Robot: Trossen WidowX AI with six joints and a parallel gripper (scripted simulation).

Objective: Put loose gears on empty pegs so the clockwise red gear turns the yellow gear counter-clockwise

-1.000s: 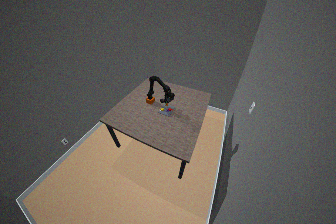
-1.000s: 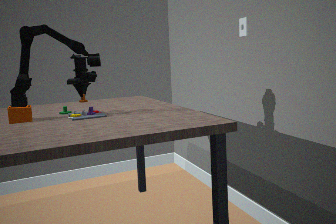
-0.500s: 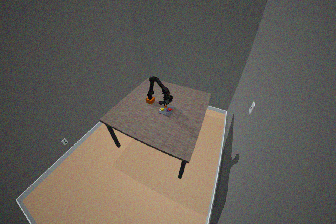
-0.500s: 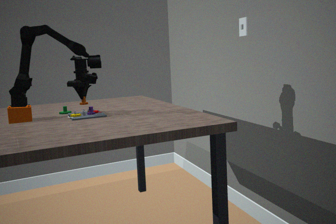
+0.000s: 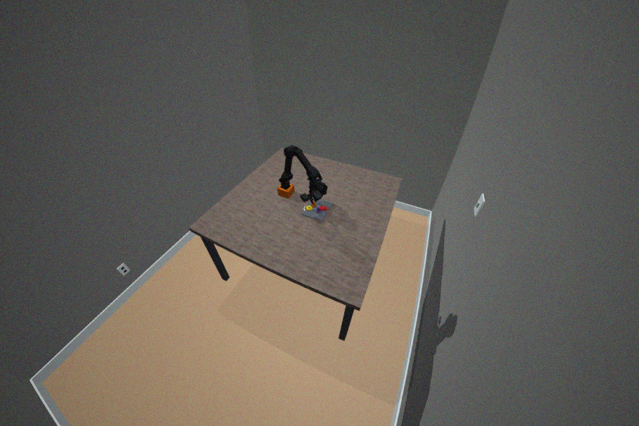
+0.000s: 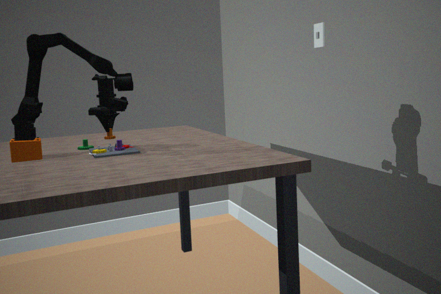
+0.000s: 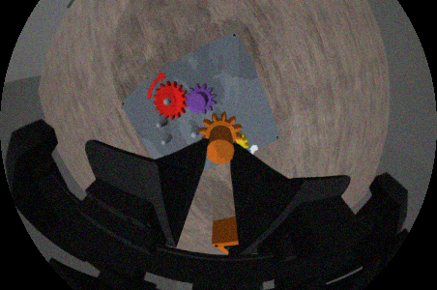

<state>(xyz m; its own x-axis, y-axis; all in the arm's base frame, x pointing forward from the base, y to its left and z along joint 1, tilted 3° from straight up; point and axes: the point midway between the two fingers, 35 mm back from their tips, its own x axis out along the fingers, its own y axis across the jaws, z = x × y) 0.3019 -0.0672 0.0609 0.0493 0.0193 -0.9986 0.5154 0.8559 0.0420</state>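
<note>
The orange gear lies 1 cm below my gripper tip. The rest, counted from my gripper tip: red gear 5 cm ahead, 5 cm to the left, 7 cm below; purple gear 4 cm ahead, 1 cm to the left, 6 cm below; yellow gear 4 cm behind, 7 cm below.
</note>
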